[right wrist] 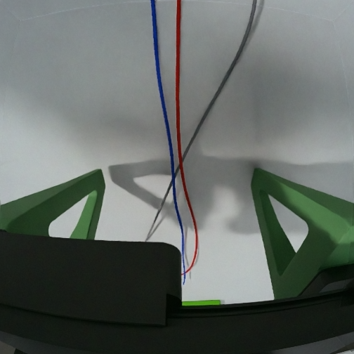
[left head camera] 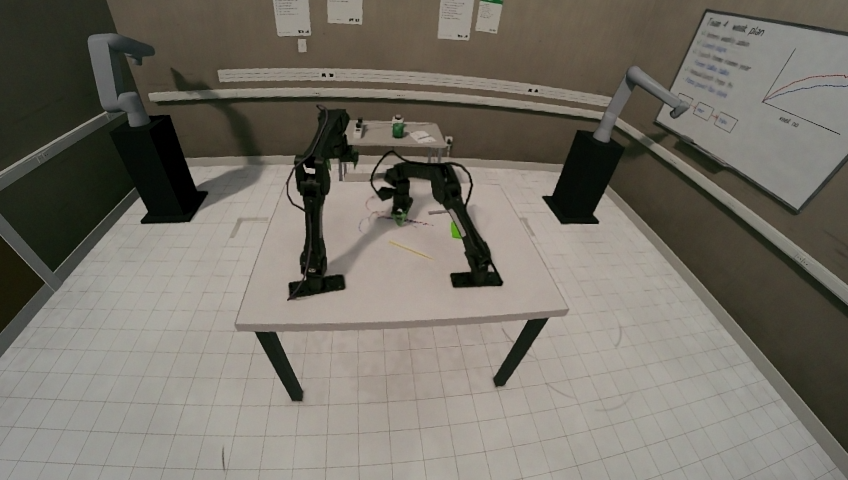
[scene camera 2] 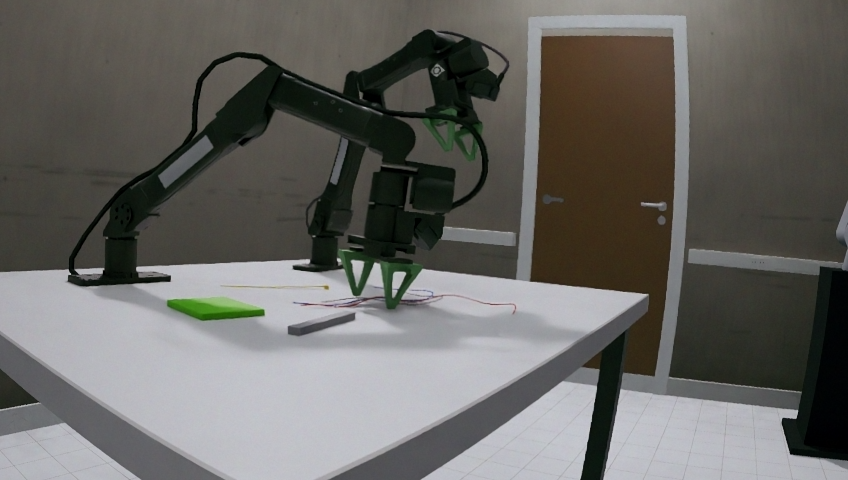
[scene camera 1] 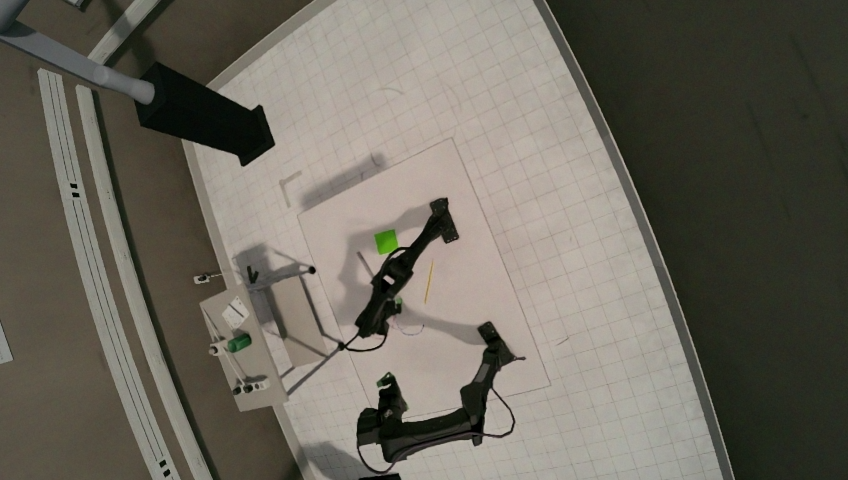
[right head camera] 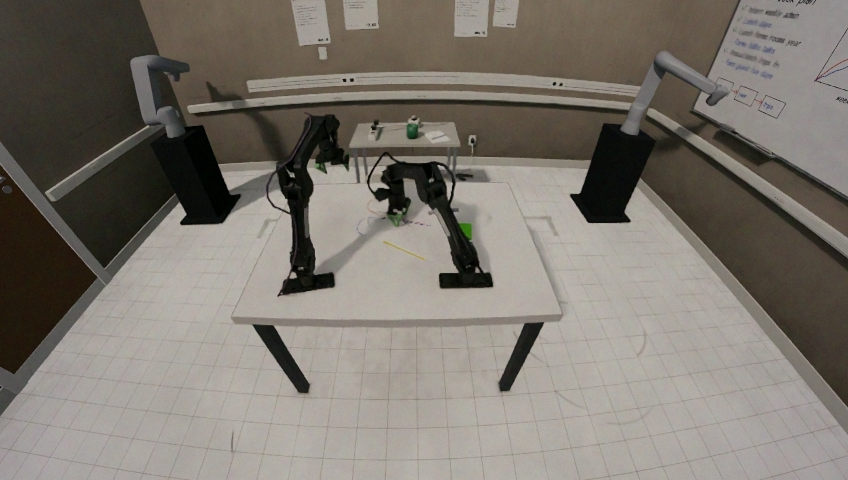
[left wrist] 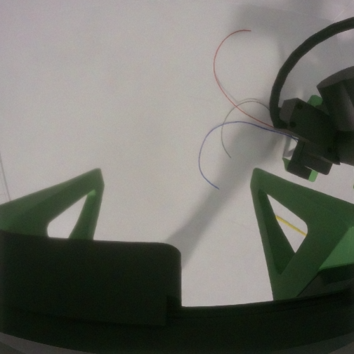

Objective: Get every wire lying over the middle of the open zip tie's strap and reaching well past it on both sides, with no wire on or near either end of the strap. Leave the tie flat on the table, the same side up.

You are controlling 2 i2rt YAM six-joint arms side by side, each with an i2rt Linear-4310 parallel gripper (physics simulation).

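Places are measured from the left arm's base along level axes (x left, y back, z up), in metres.
Pixels of known places: left gripper, fingertip midpoint: (left head camera: 342, 169) (scene camera 2: 460, 156) (scene camera 1: 393, 383) (right head camera: 337, 171); right gripper, fingertip midpoint: (left head camera: 402, 220) (scene camera 2: 372, 302) (right head camera: 400, 220); left arm's base, link origin: (left head camera: 317, 286) (scene camera 2: 323, 268) (scene camera 1: 495, 343) (right head camera: 308, 284); right arm's base, link origin: (left head camera: 476, 280) (scene camera 2: 120, 281) (scene camera 1: 444, 220) (right head camera: 465, 281).
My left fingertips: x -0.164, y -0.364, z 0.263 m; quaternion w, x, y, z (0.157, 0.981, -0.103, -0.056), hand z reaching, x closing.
Observation:
Ahead of a thing's pixels: the offset from my left fingertips to its top centre. "*": to the spot under its first point.
The yellow zip tie @[* dx -0.226, dy +0.259, dz -0.260 m] (left head camera: 410, 249) (right head camera: 404, 250) (scene camera 1: 428, 282) (scene camera 2: 273, 287) lies straight on the table, with no wire over it. Red (left wrist: 214, 64) (right wrist: 178, 100), blue (left wrist: 199, 159) (right wrist: 161, 90) and grey (left wrist: 222, 137) (right wrist: 215, 97) wires lie loosely bunched behind the tie in the head views. My right gripper (scene camera 2: 373, 300) (right wrist: 177, 176) is open, low over the bunch; all three wires run between its fingers and cross near the fingertips in the right wrist view. My left gripper (right head camera: 335, 170) (scene camera 2: 459, 154) (left wrist: 176, 176) is open and empty, high above the table.
A bright green block @[dx -0.497, dy +0.191, dz -0.253 m] (scene camera 1: 386, 242) (scene camera 2: 215, 308) and a dark grey bar @[dx -0.465, dy +0.034, dz -0.253 m] (scene camera 1: 364, 263) (scene camera 2: 321, 323) lie on the table, on the right arm's side of the wires. The right arm partly hides the wires in the left wrist view and scene camera 1.

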